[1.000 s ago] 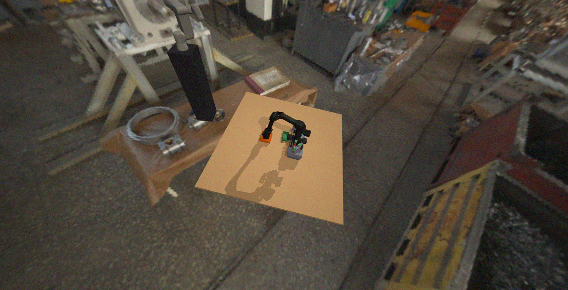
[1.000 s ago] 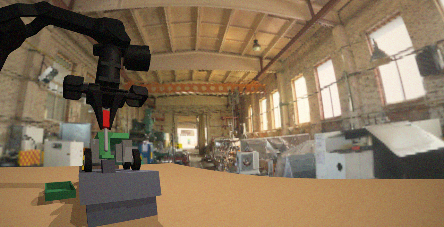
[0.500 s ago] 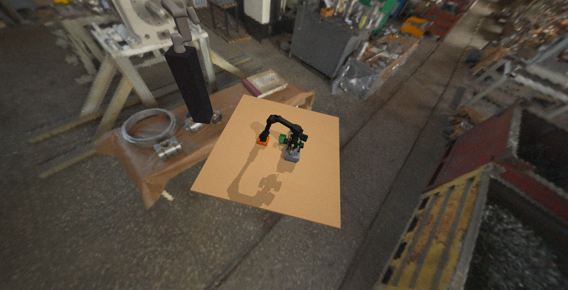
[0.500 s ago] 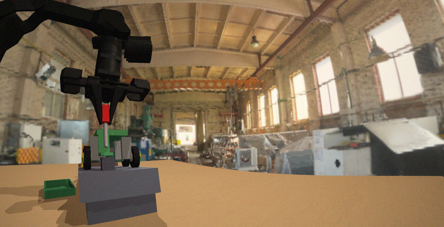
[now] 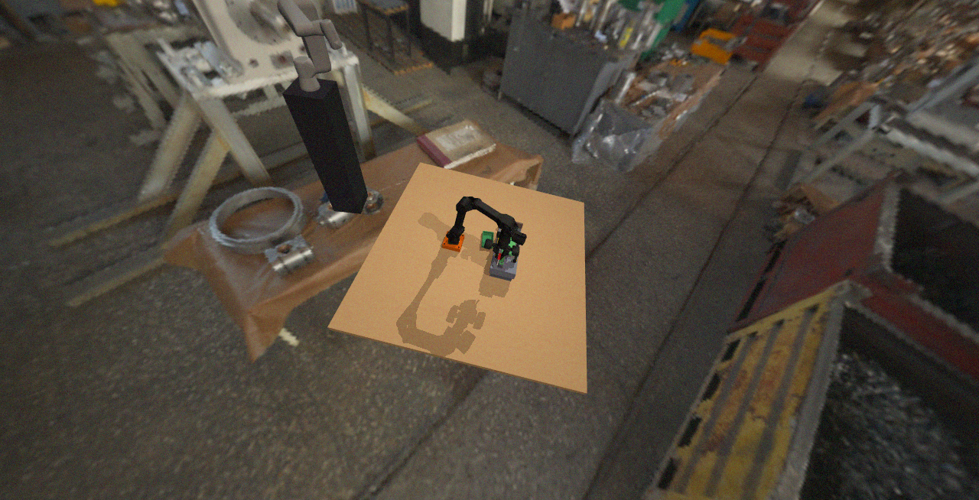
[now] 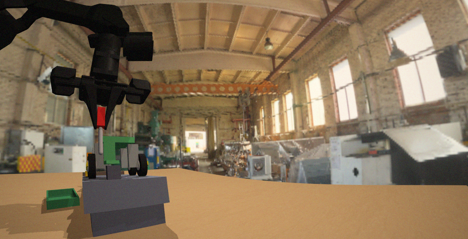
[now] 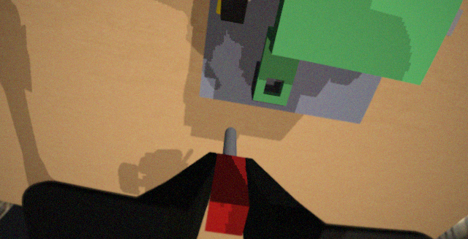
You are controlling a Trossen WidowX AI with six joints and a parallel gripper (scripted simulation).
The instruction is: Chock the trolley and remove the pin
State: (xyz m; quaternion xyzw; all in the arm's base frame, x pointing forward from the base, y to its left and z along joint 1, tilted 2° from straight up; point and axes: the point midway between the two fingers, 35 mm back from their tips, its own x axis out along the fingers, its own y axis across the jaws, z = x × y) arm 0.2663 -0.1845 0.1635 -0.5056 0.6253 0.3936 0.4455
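Right now my gripper tip is 4 cm past the green tray, 24 cm to the right of it and 18 cm above it. Round my gripper tip: ramp: 7 cm ahead, 12 cm to the left, 13 cm below; green trolley: 7 cm ahead, 12 cm to the left, 6 cm below; stop pin: right at my gripper tip.
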